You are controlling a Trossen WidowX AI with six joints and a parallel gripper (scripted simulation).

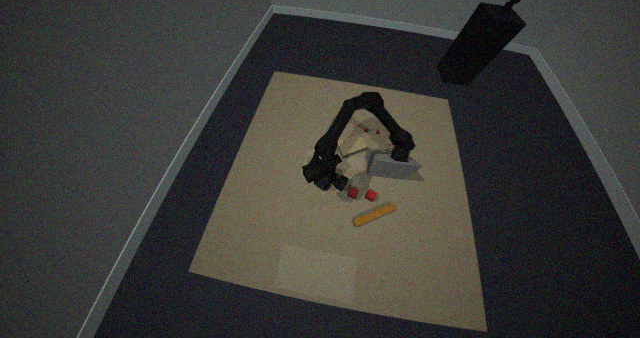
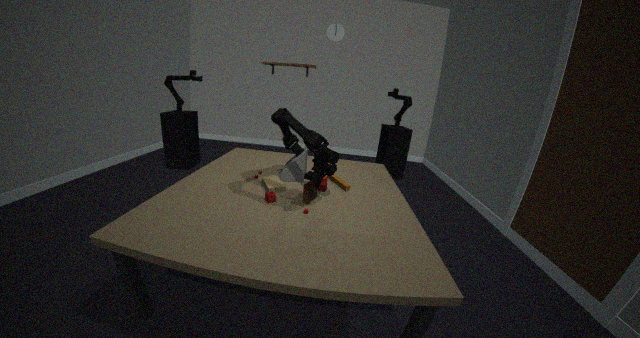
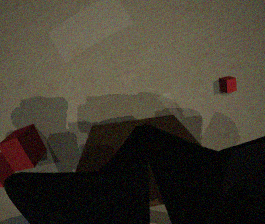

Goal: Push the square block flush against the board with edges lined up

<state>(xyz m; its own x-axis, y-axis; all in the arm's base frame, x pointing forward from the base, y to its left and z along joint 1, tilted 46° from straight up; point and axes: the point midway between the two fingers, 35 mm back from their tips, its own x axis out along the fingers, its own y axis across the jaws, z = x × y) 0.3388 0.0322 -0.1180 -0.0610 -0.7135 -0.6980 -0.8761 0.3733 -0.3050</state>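
Right now my gripper tip is 2 cm past the square block, 3 cm to the left of it and 3 cm above it. From my gripper tip the other things lie so: yellow board (25 cm behind, 14 cm to the left, 6 cm below).
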